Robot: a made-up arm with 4 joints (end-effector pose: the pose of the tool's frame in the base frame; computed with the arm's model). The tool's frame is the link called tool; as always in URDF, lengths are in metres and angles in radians.
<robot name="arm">
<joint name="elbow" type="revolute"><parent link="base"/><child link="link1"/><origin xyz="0 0 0.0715"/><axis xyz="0 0 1"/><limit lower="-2.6" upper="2.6"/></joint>
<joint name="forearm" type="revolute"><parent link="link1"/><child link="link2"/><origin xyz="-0.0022 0.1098 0.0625"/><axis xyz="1 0 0"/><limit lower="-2.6" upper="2.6"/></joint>
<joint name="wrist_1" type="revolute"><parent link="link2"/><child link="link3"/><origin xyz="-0.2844 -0.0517 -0.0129"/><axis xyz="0 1 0"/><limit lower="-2.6" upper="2.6"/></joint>
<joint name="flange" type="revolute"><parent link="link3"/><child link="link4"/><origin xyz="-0.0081 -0.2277 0.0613"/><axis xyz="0 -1 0"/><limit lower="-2.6" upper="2.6"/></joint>
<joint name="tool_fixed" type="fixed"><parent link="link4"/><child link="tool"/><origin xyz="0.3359 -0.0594 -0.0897"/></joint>
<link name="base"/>
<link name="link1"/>
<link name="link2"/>
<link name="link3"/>
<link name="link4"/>
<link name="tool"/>
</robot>
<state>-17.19 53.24 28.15 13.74</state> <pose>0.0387 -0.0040 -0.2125 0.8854 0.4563 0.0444 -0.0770</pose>
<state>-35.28 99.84 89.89 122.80</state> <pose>0.1246 -0.0064 -0.2173 0.5228 0.6440 -0.3962 -0.3937</pose>
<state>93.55 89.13 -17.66 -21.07</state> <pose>-0.1718 0.0064 -0.2058 0.4725 0.4649 0.5256 0.5332</pose>
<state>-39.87 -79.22 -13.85 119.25</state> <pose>-0.1122 0.6038 0.5325 0.4876 -0.4795 -0.5779 0.4453</pose>
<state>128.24 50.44 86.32 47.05</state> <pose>-0.0741 -0.0872 -0.3074 0.2431 -0.0983 0.4938 0.8291</pose>
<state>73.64 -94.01 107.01 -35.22</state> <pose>-0.1307 -0.5307 0.4830 0.5914 -0.5762 0.3746 -0.4217</pose>
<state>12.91 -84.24 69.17 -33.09</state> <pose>-0.3331 -0.2974 0.4417 0.5212 -0.4831 0.5265 -0.4665</pose>
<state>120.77 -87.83 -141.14 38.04</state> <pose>0.2262 -0.6257 0.4736 0.6004 -0.6238 0.3603 -0.3472</pose>
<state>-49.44 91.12 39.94 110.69</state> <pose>-0.1975 -0.0927 -0.2111 0.3457 0.3593 -0.6117 -0.6142</pose>
